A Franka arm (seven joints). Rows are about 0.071 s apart.
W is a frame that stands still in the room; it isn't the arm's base.
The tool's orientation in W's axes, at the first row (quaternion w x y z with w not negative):
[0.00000, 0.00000, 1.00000, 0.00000]
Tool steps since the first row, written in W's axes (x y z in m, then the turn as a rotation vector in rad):
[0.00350, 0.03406, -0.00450, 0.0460, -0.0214, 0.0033]
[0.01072, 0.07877, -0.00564, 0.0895, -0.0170, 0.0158]
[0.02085, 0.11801, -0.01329, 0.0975, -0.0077, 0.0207]
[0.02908, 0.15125, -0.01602, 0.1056, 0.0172, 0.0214]
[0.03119, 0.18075, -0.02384, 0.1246, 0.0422, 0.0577]
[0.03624, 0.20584, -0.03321, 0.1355, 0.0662, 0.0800]
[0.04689, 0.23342, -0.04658, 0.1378, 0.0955, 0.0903]
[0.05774, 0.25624, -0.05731, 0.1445, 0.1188, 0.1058]
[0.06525, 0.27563, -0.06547, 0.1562, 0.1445, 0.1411]
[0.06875, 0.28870, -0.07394, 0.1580, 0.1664, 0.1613]
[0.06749, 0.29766, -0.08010, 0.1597, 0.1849, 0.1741]
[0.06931, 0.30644, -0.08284, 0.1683, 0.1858, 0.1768]
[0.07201, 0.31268, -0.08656, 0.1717, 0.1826, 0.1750]
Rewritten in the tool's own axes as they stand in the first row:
[-0.00350, 0.03406, 0.00450, -0.0460, -0.0214, -0.0033]
[-0.01072, 0.07877, 0.00564, -0.0895, -0.0170, -0.0158]
[-0.02085, 0.11801, 0.01329, -0.0975, -0.0077, -0.0207]
[-0.02908, 0.15125, 0.01602, -0.1056, 0.0172, -0.0214]
[-0.03119, 0.18075, 0.02384, -0.1246, 0.0422, -0.0577]
[-0.03624, 0.20584, 0.03321, -0.1355, 0.0662, -0.0800]
[-0.04689, 0.23342, 0.04658, -0.1378, 0.0955, -0.0903]
[-0.05774, 0.25624, 0.05731, -0.1445, 0.1188, -0.1058]
[-0.06525, 0.27563, 0.06547, -0.1562, 0.1445, -0.1411]
[-0.06875, 0.28870, 0.07394, -0.1580, 0.1664, -0.1613]
[-0.06749, 0.29766, 0.08010, -0.1597, 0.1849, -0.1741]
[-0.06931, 0.30644, 0.08284, -0.1683, 0.1858, -0.1768]
[-0.07201, 0.31268, 0.08656, -0.1717, 0.1826, -0.1750]

